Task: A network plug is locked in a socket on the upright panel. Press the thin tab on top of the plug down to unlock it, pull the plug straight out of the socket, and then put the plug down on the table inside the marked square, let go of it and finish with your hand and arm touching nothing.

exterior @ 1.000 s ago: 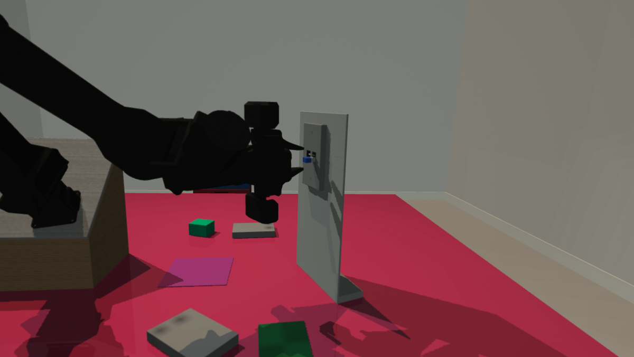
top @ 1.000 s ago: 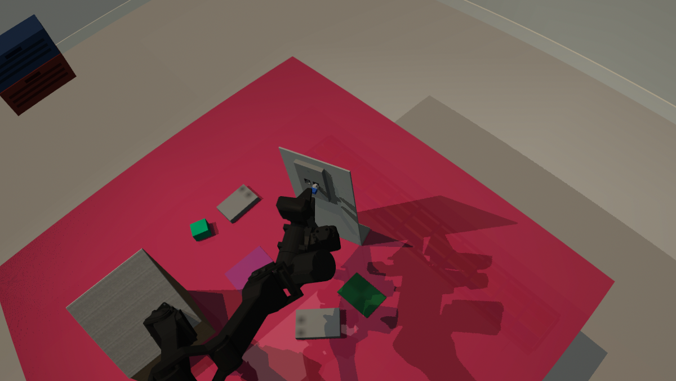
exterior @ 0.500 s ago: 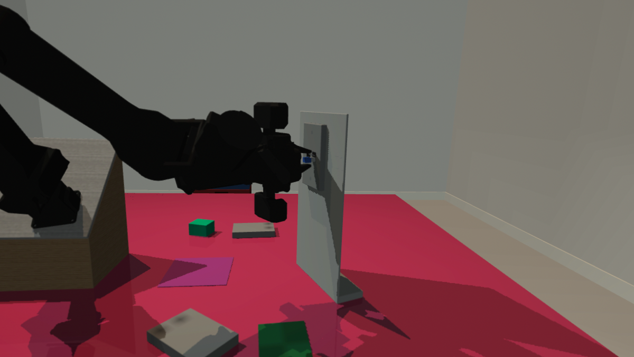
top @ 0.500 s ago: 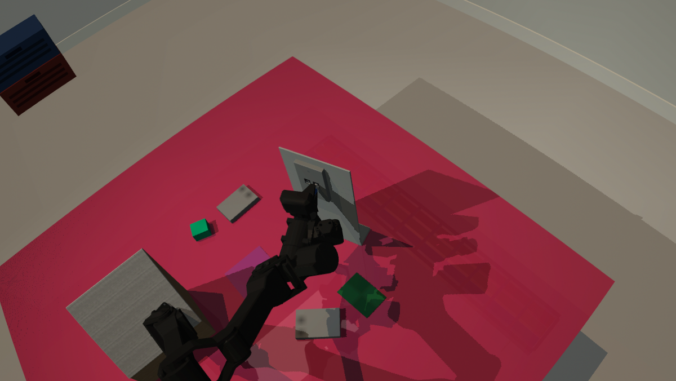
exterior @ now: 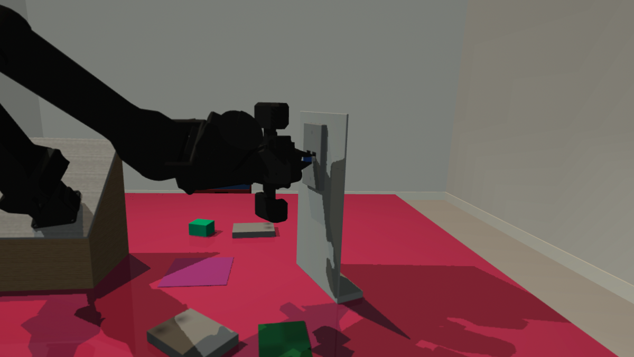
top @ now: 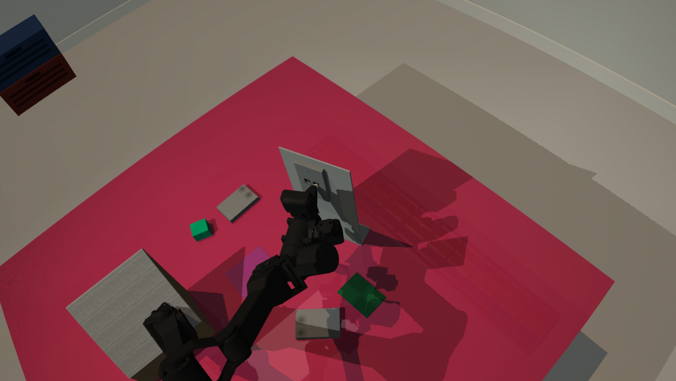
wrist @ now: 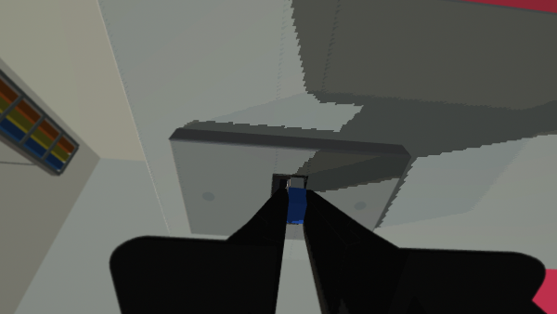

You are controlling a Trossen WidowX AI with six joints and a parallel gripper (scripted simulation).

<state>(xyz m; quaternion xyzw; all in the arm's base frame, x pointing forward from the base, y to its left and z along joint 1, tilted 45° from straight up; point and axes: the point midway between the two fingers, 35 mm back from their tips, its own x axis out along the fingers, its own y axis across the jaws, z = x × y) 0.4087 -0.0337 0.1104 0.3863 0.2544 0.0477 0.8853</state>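
The purple square lies 240 mm below my gripper tip, 200 mm behind it and 80 mm to the left of it. Round my gripper tip: network plug (10 mm ahead); thin pale tab (10 mm ahead); grey panel (90 mm below, 20 mm ahead, 10 mm to the left).
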